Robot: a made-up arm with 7 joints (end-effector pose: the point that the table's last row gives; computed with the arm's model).
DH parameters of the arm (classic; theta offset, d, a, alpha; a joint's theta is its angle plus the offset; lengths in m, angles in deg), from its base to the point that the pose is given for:
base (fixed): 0 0.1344 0 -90
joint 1: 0 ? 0.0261 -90
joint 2: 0 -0.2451 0.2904 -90
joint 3: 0 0.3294 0.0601 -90
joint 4: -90 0.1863 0.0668 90
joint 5: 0 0.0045 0.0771 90
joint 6: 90 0.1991 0.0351 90
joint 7: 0 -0.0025 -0.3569 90
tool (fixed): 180 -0.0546 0 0
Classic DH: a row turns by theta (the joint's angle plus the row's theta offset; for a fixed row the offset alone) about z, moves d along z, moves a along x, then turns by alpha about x.
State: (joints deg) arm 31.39 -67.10 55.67 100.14 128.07 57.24 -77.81
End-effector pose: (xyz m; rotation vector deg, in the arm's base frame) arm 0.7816 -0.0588 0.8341 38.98 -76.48 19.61
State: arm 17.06 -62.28 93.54 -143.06 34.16 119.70 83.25
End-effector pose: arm 0.2572 -0.2479 0.3194 -89.42 71.89 -78.40
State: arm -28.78 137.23 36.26 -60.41 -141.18 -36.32 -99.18
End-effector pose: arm -0.5789 -0.2193 0.7970 -24.21 -80.58 -60.50
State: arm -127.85 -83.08 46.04 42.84 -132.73 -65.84 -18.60
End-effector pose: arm -0.6893 -0.1357 -0.1269 -62.99 74.12 147.09
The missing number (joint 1, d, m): -0.0547
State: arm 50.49 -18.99 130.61 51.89 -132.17 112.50 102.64
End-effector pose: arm 0.4485 -0.4151 0.1605 27.75 -39.09 -20.76
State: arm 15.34 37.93 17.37 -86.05 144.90 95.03 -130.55
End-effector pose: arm -0.2652 -0.2057 0.7299 18.18 13.22 148.47
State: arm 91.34 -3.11 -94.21 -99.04 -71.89 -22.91 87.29
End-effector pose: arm 0.3935 -0.3487 -0.3972 -64.45 17.32 20.58
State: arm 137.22 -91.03 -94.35 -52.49 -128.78 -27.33 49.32
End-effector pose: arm -0.3337 0.4291 -0.3617 12.14 110.07 -48.13
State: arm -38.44 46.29 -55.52 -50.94 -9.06 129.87 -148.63
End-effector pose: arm 0.0814 -0.6113 0.0567 -123.60 29.49 45.21
